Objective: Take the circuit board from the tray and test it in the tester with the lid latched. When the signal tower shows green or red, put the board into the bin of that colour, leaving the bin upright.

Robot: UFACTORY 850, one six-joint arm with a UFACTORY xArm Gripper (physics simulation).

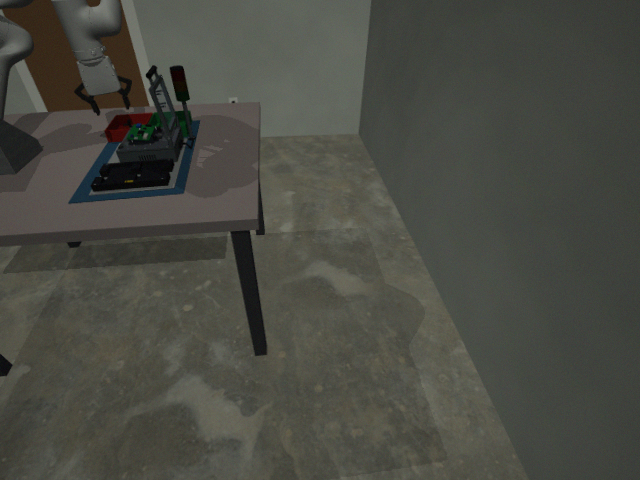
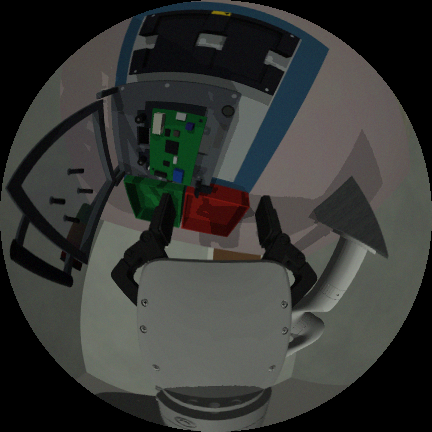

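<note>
The green circuit board (image 1: 142, 132) (image 2: 186, 150) lies on top of the grey tester (image 1: 148, 151) (image 2: 220, 131). The tester's lid (image 1: 164, 108) (image 2: 16, 186) stands raised. The black tray (image 1: 132, 177) (image 2: 175, 55) lies in front of the tester and shows no board in it. The signal tower (image 1: 179, 83) stands behind the tester, with its lamps dark. The red bin (image 1: 117, 129) (image 2: 216, 212) and the green bin (image 1: 186, 119) (image 2: 145, 197) stand upright side by side behind the tester. My gripper (image 1: 112, 109) (image 2: 215, 202) is open and empty, above and behind the bins.
The tester and tray stand on a blue-bordered mat (image 1: 82, 194) (image 2: 285, 120) on the table (image 1: 227, 207) (image 2: 340, 105). The grey robot base (image 1: 14, 150) (image 2: 352, 215) stands to one side. A wall (image 1: 299, 62) rises behind the table.
</note>
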